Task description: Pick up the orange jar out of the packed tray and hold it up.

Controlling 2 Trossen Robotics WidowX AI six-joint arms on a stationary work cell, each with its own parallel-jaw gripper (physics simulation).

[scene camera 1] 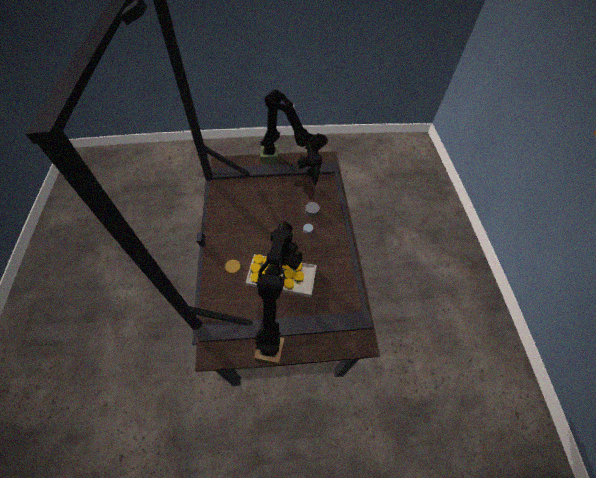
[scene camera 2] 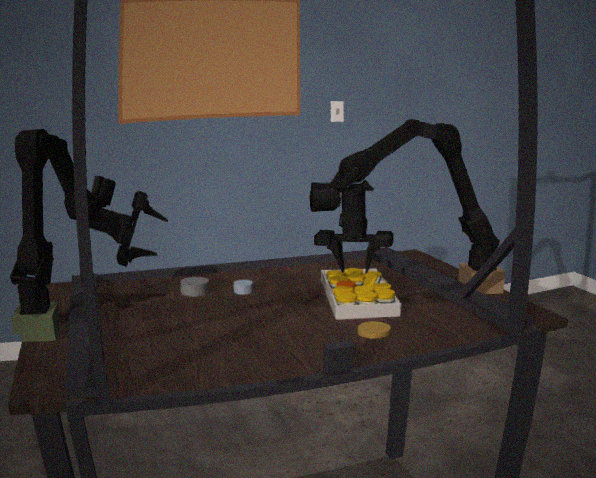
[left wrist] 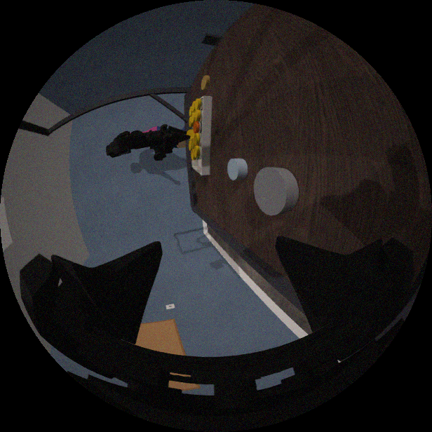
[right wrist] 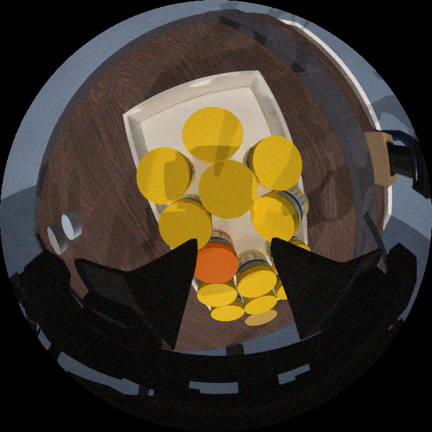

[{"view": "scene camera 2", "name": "my left gripper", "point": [162,237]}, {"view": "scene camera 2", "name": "my right gripper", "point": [354,272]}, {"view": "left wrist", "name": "my left gripper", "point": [219,245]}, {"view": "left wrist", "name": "my right gripper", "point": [188,134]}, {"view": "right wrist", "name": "my right gripper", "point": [235,244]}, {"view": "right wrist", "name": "orange jar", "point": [216,262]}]
